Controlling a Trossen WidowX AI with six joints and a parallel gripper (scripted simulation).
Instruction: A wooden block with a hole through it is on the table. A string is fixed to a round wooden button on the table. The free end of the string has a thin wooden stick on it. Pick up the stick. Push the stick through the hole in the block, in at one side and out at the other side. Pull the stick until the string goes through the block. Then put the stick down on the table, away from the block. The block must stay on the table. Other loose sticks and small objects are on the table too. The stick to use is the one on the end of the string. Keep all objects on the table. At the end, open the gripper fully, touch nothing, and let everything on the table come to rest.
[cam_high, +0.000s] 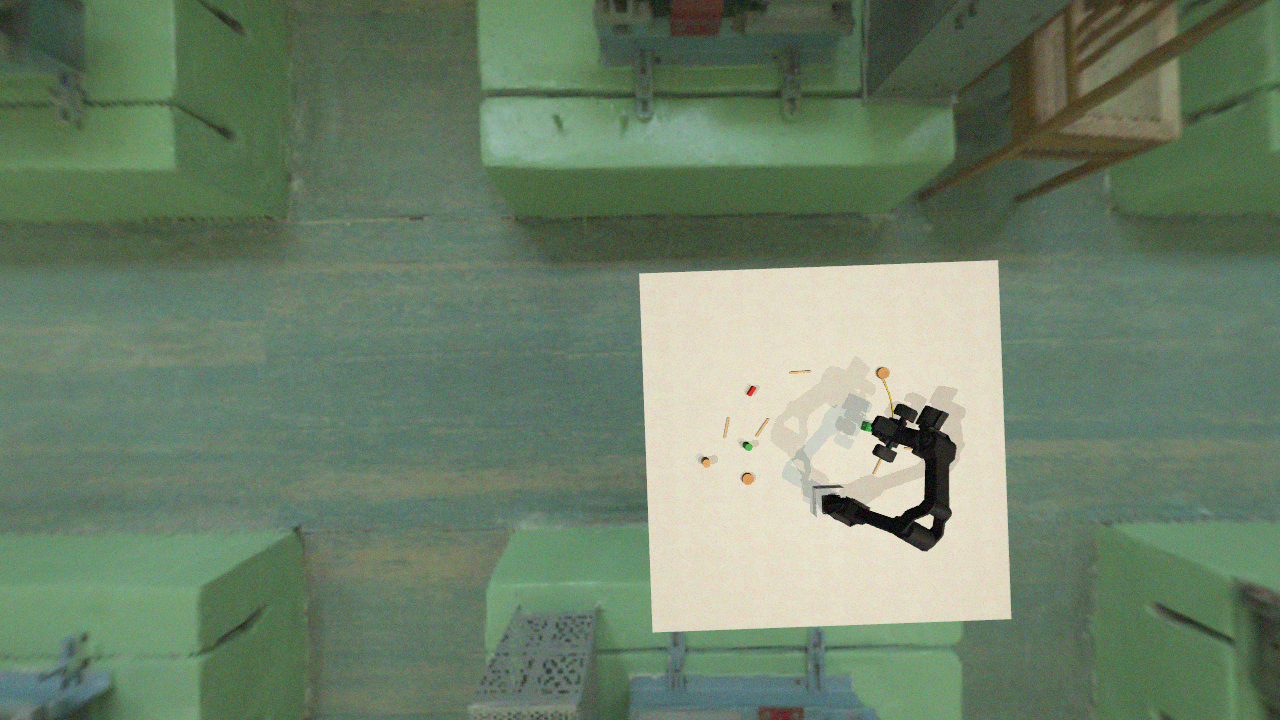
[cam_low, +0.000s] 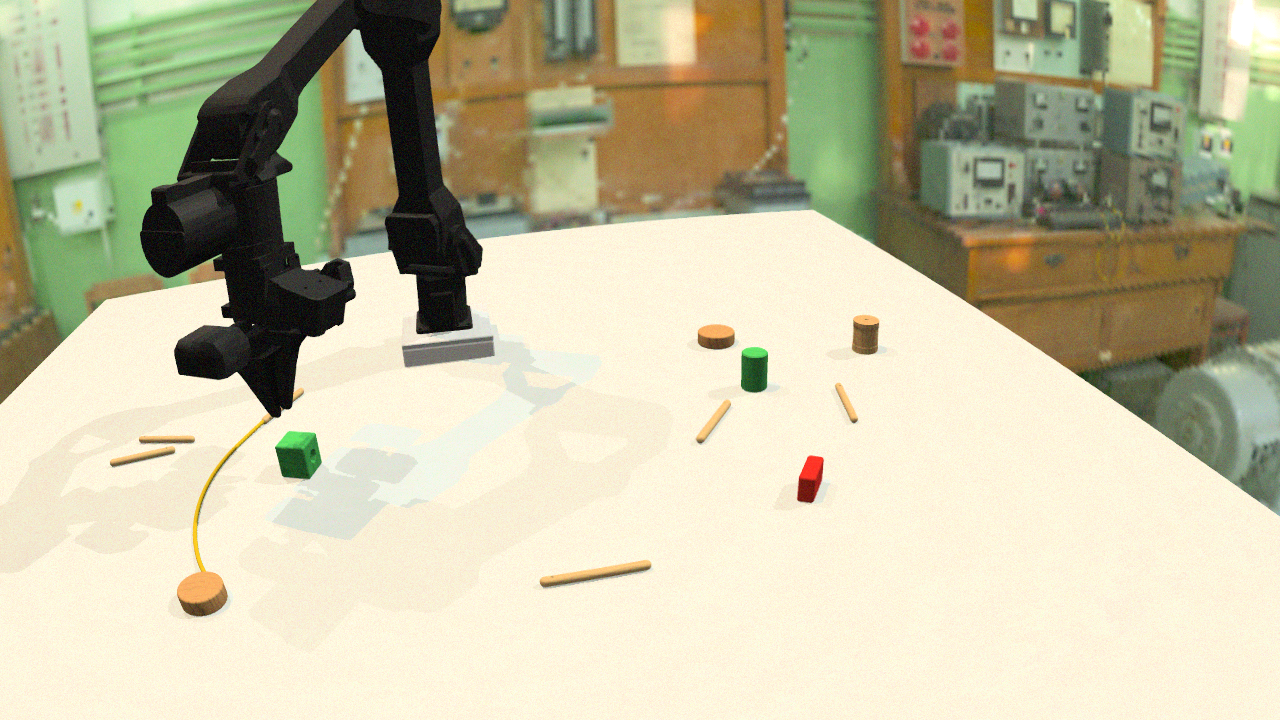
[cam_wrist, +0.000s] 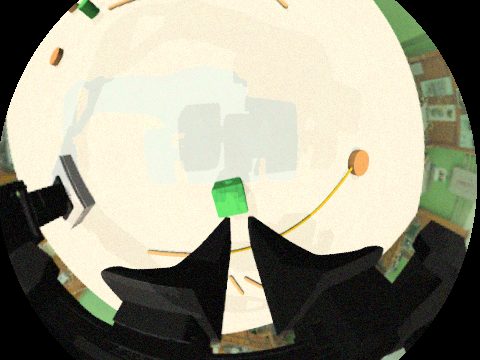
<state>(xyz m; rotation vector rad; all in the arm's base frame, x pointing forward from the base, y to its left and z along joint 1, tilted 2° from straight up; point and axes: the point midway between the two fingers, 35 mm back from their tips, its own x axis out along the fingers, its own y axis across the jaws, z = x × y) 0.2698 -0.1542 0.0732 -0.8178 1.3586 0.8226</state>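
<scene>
Now: the green block 40 mm below my gripper tip and 10 mm to the left of it. Round my gripper tip: red block (420 mm to the left, 140 mm ahead, 50 mm below); then round wooden button (190 mm ahead, 60 mm to the right, 50 mm below); then thin wooden stick (130 mm behind, 60 mm below, 40 mm to the right).
</scene>
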